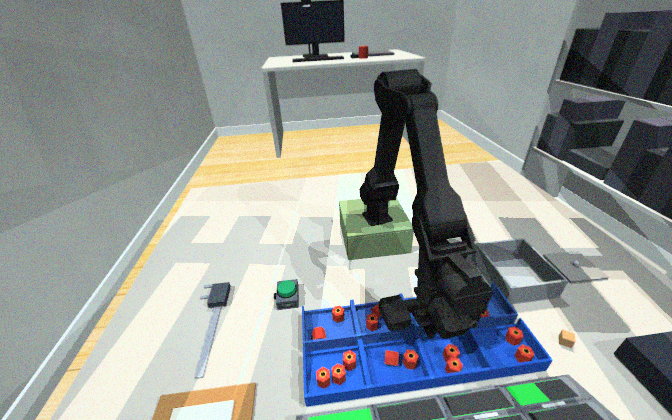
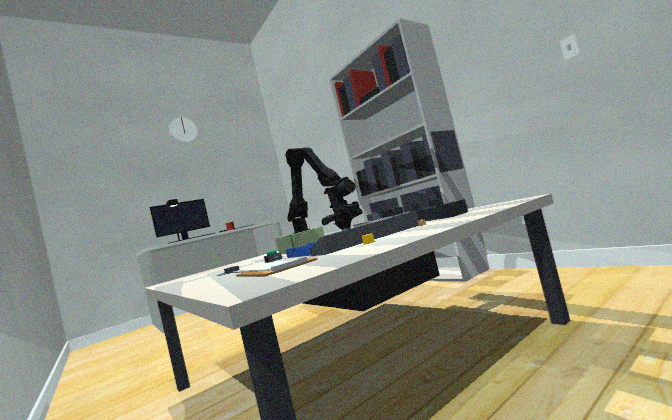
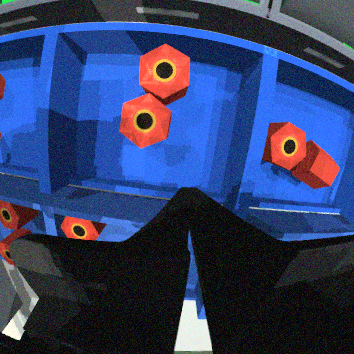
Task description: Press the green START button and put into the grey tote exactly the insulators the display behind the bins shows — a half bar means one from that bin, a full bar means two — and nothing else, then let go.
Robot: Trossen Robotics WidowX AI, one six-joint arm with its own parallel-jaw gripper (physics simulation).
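Places are measured from the arm's base along level axes (x left, y back, z up), in metres.
Where they show: gripper, fingertip midpoint: point(image 1: 429, 336) point(image 3: 187, 194); arm's base, link origin: point(image 1: 377, 217) point(image 2: 301, 231).
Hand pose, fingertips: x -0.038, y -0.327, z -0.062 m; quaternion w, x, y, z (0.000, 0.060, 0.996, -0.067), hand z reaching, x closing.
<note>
Each offset is from my fingertips to the top centre of the thing. "*": to the spot under its first point.
The blue bins {* dx -0.054, dy -0.074, dz -0.013 m} point(image 1: 425, 387) point(image 3: 268, 85) stand in two rows with red insulators. Two touching upright insulators {dx +0.008, dy -0.064, dz +0.009 m} point(image 1: 452, 359) {dx +0.019, dy -0.042, dz +0.009 m} point(image 3: 145, 121) sit in one front bin. The neighbouring bin has an upright insulator {dx -0.056, dy -0.026, dz +0.009 m} point(image 1: 410, 359) point(image 3: 288, 146) and a lying one {dx -0.087, dy -0.011, dz +0.008 m} point(image 1: 391, 358) point(image 3: 318, 166). My gripper point(image 3: 187, 194) is shut and empty over the back row, hiding part of it. The START button {dx -0.241, dy +0.210, dz +0.019 m} point(image 1: 286, 288) point(image 2: 271, 253) is green. The grey tote {dx +0.286, dy +0.082, dz +0.033 m} point(image 1: 537, 294) is open; no insulator shows in its visible part. The display {* dx -0.004, dy -0.137, dz +0.025 m} point(image 1: 480, 404) shows a wide green bar at left and a half bar at right; its lower part is cut off.
A grey lid {dx +0.453, dy +0.055, dz -0.014 m} point(image 1: 582, 272) lies beside the tote. An orange block point(image 1: 567, 339) point(image 2: 421, 222) and a black box {* dx +0.300, dy -0.178, dz +0.030 m} point(image 1: 650, 360) are right of the bins. A caliper-like tool {* dx -0.394, dy +0.257, dz -0.002 m} point(image 1: 218, 295) and clipboard {* dx -0.352, dy +0.010, dz -0.016 m} point(image 1: 245, 400) lie left. A yellow block {dx -0.171, dy -0.228, dz +0.006 m} point(image 2: 368, 238) is near the display.
</note>
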